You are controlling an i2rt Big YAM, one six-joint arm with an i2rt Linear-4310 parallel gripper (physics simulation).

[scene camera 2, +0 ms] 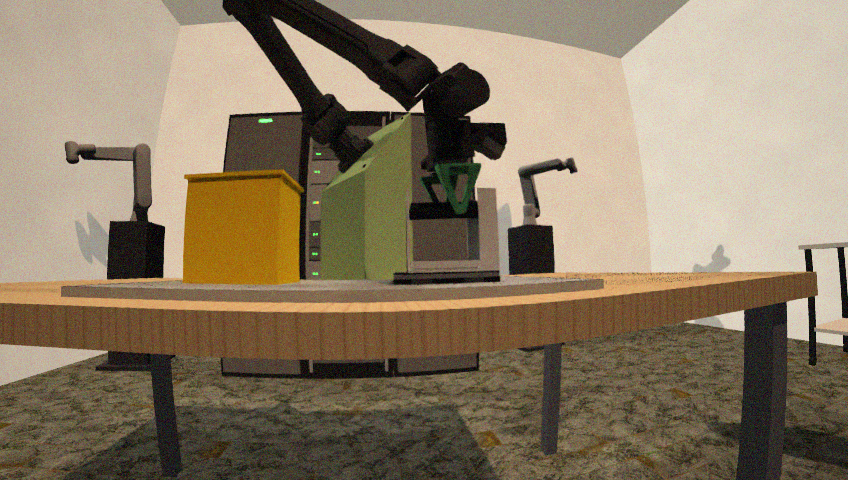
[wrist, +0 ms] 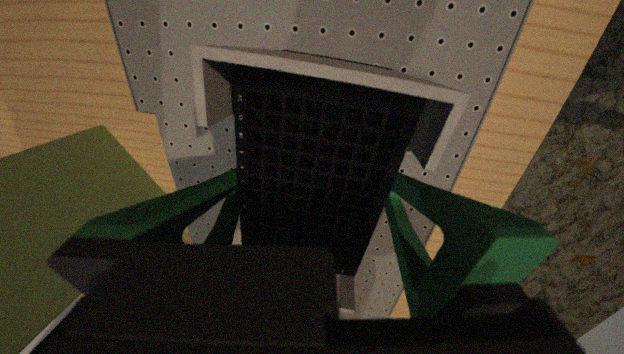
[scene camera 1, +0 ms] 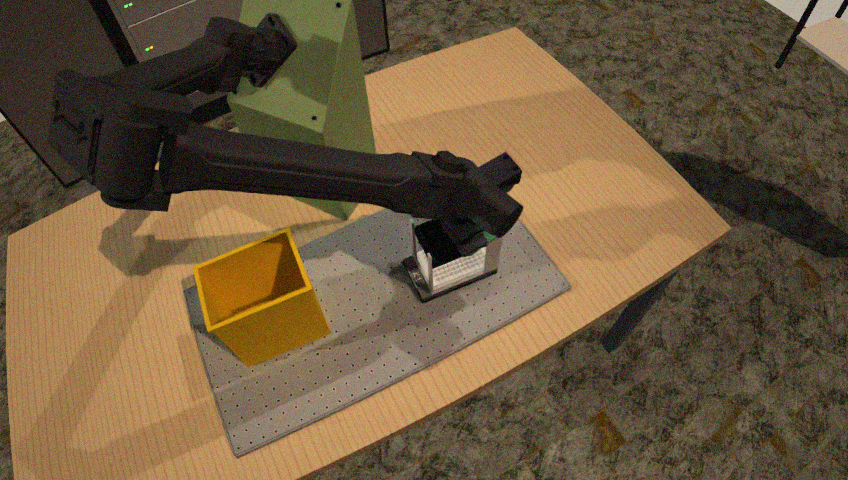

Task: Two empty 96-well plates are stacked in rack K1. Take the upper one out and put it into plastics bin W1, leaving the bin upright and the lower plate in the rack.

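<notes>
You'd find the gripper (scene camera 2: 451, 215), (scene camera 1: 458, 234), (wrist: 312, 177) here, and there's a yellow bin W1 (scene camera 2: 243, 227), (scene camera 1: 258, 299). A black 96-well plate (scene camera 1: 433, 239), (scene camera 2: 435, 210), (wrist: 316, 158) is there as well. There's also a white 96-well plate (scene camera 1: 461, 268), though the wrist view does not show the white 96-well plate, hidden by the black 96-well plate. And there's a grey perforated board (scene camera 2: 534, 289) too.
</notes>
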